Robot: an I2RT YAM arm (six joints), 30 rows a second.
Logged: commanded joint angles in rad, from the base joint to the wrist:
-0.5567 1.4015 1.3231 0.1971 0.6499 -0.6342
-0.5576 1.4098 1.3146 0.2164 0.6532 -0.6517
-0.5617 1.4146 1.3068 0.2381 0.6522 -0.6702
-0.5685 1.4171 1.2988 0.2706 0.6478 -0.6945
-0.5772 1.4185 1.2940 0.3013 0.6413 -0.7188
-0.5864 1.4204 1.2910 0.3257 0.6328 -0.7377
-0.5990 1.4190 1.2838 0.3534 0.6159 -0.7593
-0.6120 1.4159 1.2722 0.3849 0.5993 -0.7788
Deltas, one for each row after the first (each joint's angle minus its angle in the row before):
-0.0009 0.0083 -0.0085 0.0193 0.0033 -0.0175
-0.0041 0.0048 -0.0078 0.0217 -0.0010 -0.0185
-0.0068 0.0025 -0.0080 0.0325 -0.0044 -0.0243
-0.0087 0.0014 -0.0048 0.0307 -0.0065 -0.0243
-0.0092 0.0019 -0.0030 0.0244 -0.0085 -0.0189
-0.0126 -0.0014 -0.0072 0.0277 -0.0169 -0.0216
-0.0130 -0.0031 -0.0116 0.0315 -0.0166 -0.0195

